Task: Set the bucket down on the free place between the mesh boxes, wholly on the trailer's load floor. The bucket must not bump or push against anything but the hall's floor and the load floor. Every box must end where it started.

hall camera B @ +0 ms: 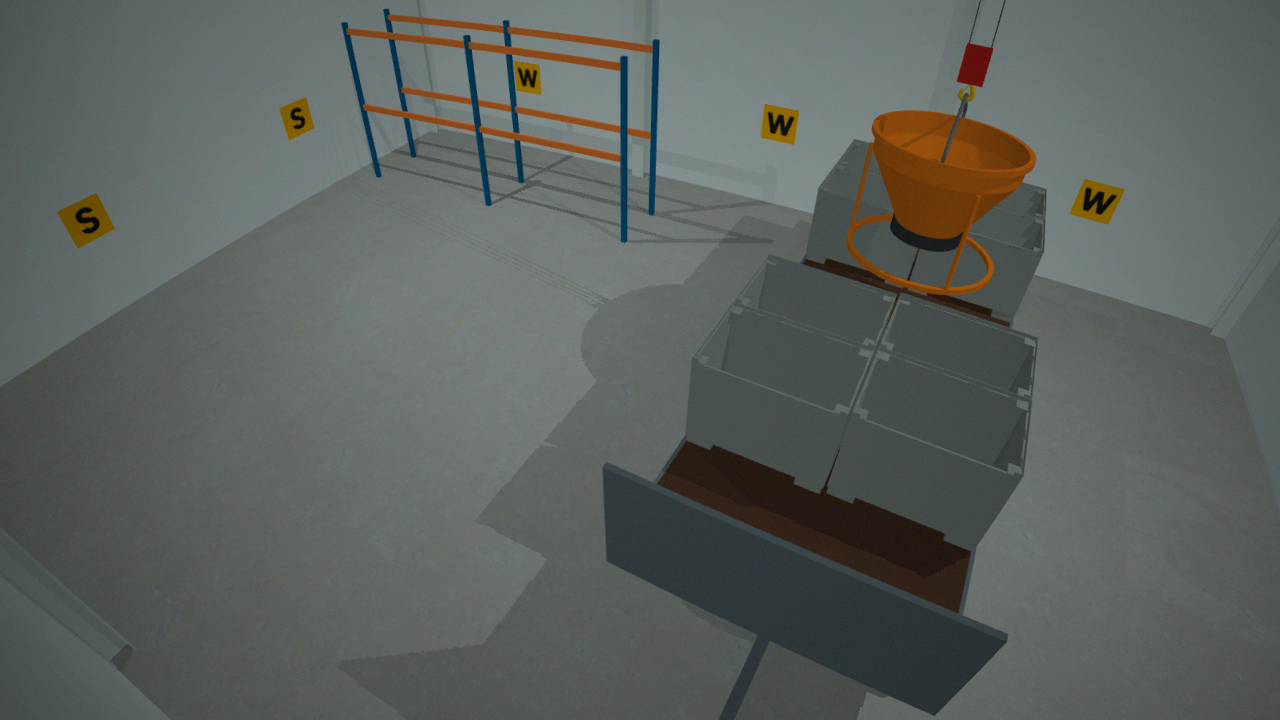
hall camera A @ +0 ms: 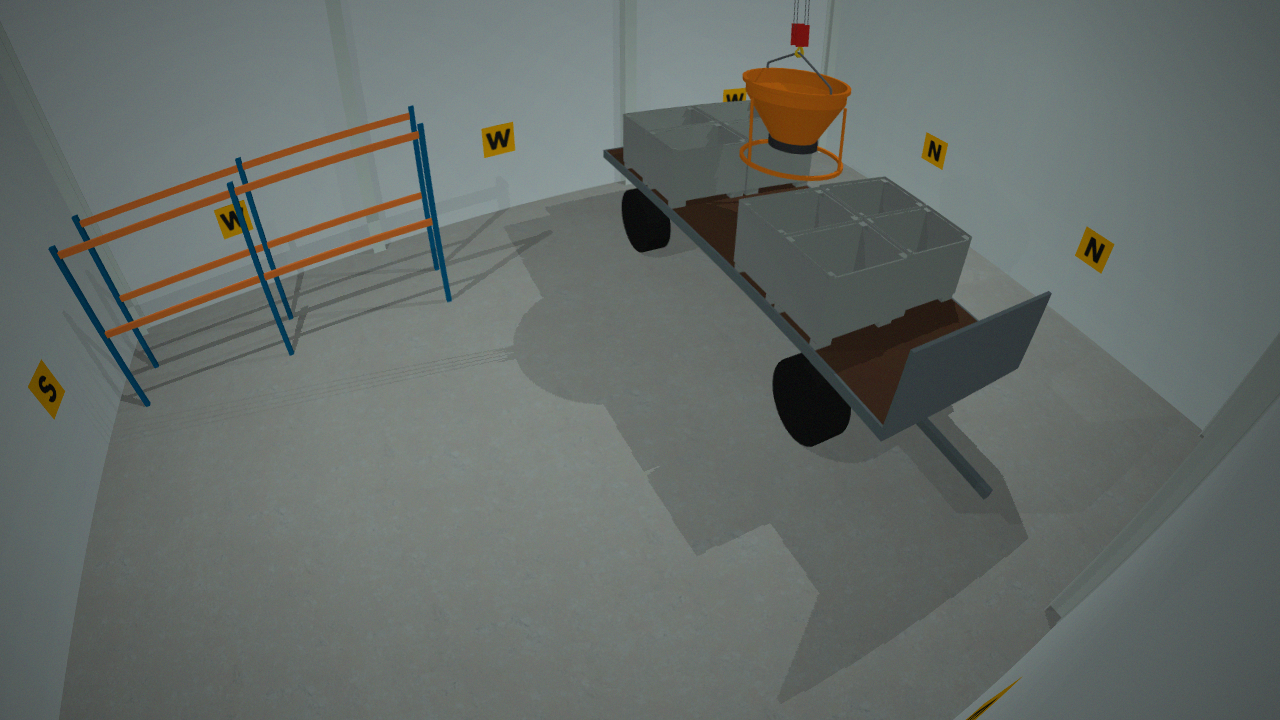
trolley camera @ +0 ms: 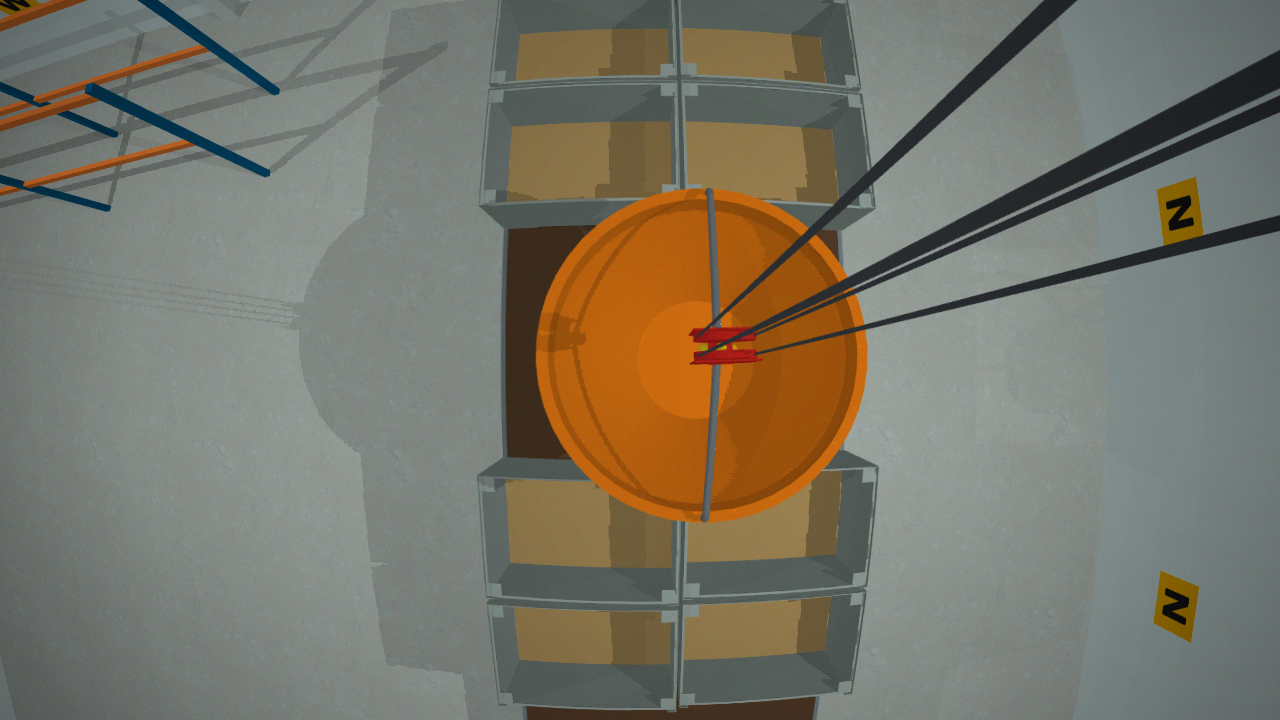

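The hook [hall camera A: 799, 52] [hall camera B: 966, 93] [trolley camera: 713, 347] is shut on the bail of the orange bucket [hall camera A: 796, 111] [hall camera B: 926, 197] [trolley camera: 617, 358]. The bucket hangs upright in the air over the trailer, at the gap between two groups of grey mesh boxes. The near group [hall camera A: 841, 291] [hall camera B: 760, 402] [trolley camera: 581, 586] and the far group [hall camera A: 684, 170] [hall camera B: 832, 223] [trolley camera: 581, 107] stand on the brown load floor [hall camera A: 707, 223] [hall camera B: 787, 532] [trolley camera: 523, 358]. In the trolley view the bucket's rim overlaps both groups, and load floor shows at its left. Its foot ring is hidden there.
A blue and orange rack [hall camera A: 259, 250] [hall camera B: 475, 120] [trolley camera: 179, 129] stands by the west wall. The trailer's grey end board [hall camera A: 966, 367] [hall camera B: 787, 582] rises beyond the near boxes. The bucket's shadow falls on the hall floor beside the trailer. The north wall is right of the trailer.
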